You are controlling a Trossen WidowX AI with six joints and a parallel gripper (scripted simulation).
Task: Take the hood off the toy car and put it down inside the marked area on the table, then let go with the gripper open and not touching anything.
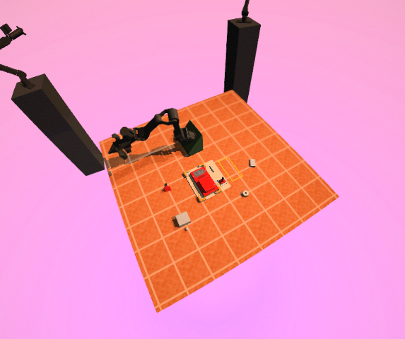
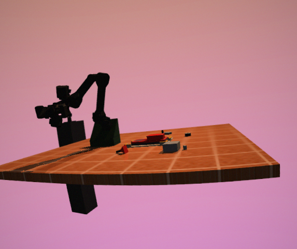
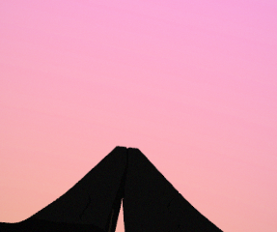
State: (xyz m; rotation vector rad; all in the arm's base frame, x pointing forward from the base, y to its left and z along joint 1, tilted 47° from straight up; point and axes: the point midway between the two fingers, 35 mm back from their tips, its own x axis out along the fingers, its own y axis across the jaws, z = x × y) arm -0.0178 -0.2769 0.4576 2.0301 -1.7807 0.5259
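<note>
The red hood is 350 mm ahead of my gripper tip, 520 mm to the left of it and 180 mm below it.
</note>
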